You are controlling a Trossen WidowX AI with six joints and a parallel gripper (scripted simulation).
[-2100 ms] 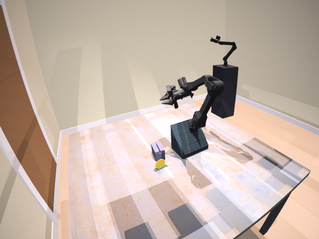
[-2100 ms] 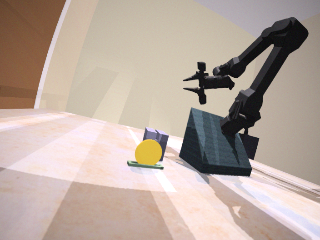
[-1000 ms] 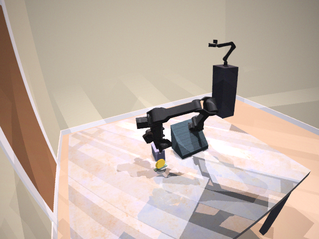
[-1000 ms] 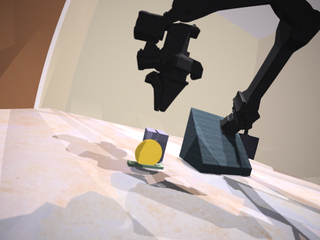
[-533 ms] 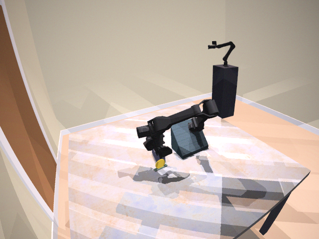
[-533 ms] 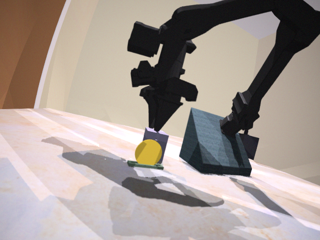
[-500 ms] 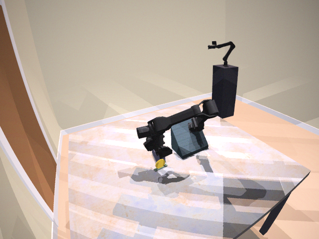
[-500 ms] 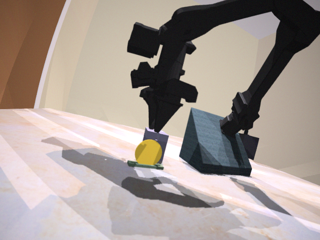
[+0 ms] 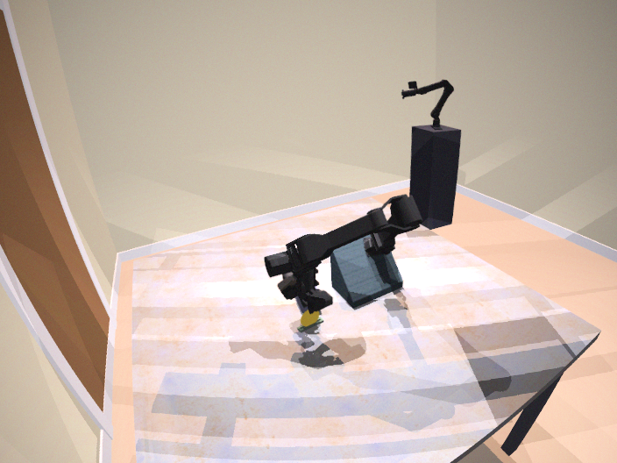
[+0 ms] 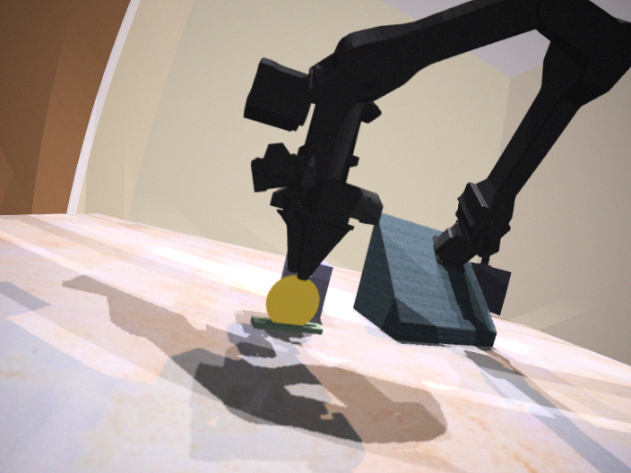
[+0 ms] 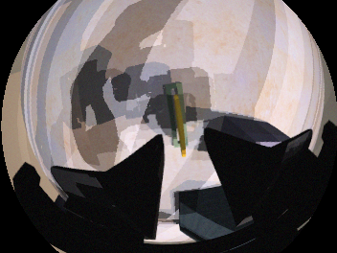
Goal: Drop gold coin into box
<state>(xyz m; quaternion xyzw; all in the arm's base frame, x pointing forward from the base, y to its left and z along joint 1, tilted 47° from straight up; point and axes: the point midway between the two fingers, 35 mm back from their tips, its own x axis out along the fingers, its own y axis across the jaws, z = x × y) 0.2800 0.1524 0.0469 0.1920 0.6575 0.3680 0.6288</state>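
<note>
The gold coin lies 3 cm below my gripper tip.
</note>
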